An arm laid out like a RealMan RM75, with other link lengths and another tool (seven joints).
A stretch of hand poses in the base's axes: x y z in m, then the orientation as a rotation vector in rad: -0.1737, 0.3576, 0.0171, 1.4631, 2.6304, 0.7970; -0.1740, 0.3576, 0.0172, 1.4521, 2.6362, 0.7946; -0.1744, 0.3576, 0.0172, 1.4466, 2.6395, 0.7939; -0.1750, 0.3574, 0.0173, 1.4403, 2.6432, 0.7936; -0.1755, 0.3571, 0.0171, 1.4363, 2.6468, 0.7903; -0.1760, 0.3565, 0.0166, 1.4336, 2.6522, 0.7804; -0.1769, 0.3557, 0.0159, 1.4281, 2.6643, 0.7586; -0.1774, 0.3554, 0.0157, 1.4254, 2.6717, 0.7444; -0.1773, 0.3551, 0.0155, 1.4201, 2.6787, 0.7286; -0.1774, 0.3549, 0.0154, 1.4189, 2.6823, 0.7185; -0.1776, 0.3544, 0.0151, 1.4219, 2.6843, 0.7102; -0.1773, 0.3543, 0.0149, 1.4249, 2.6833, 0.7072; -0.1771, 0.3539, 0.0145, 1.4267, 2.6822, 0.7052; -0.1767, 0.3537, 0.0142, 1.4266, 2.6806, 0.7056; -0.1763, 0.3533, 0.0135, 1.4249, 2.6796, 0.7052; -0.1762, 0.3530, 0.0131, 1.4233, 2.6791, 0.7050; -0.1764, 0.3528, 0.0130, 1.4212, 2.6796, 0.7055; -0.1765, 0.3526, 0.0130, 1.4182, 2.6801, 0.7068; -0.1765, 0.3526, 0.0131, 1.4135, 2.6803, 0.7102; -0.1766, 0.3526, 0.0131, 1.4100, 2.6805, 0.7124; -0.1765, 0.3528, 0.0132, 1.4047, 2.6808, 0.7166; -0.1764, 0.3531, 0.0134, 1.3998, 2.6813, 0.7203
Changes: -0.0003, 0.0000, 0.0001, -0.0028, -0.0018, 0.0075; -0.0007, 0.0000, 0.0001, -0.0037, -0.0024, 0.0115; -0.0013, -0.0002, 0.0002, -0.0045, -0.0032, 0.0160; -0.0018, -0.0005, 0.0000, -0.0067, -0.0025, 0.0194; -0.0023, -0.0011, -0.0005, -0.0126, 0.0008, 0.0226; -0.0032, -0.0019, -0.0012, -0.0253, 0.0086, 0.0296; -0.0037, -0.0022, -0.0014, -0.0334, 0.0139, 0.0336; -0.0036, -0.0025, -0.0016, -0.0433, 0.0178, 0.0384; -0.0037, -0.0027, -0.0017, -0.0493, 0.0208, 0.0401; -0.0039, -0.0032, -0.0020, -0.0535, 0.0248, 0.0393; -0.0036, -0.0033, -0.0022, -0.0550, 0.0261, 0.0373; -0.0034, -0.0037, -0.0026, -0.0562, 0.0265, 0.0358; -0.0030, -0.0039, -0.0029, -0.0563, 0.0252, 0.0351; -0.0026, -0.0043, -0.0036, -0.0572, 0.0236, 0.0353; -0.0025, -0.0046, -0.0040, -0.0579, 0.0224, 0.0357; -0.0027, -0.0048, -0.0041, -0.0579, 0.0216, 0.0369; -0.0028, -0.0050, -0.0041, -0.0576, 0.0201, 0.0385; -0.0028, -0.0050, -0.0040, -0.0564, 0.0174, 0.0409; -0.0029, -0.0050, -0.0040, -0.0557, 0.0154, 0.0426; -0.0028, -0.0048, -0.0039, -0.0541, 0.0122, 0.0454; -0.0027, -0.0045, -0.0037, -0.0527, 0.0096, 0.0480
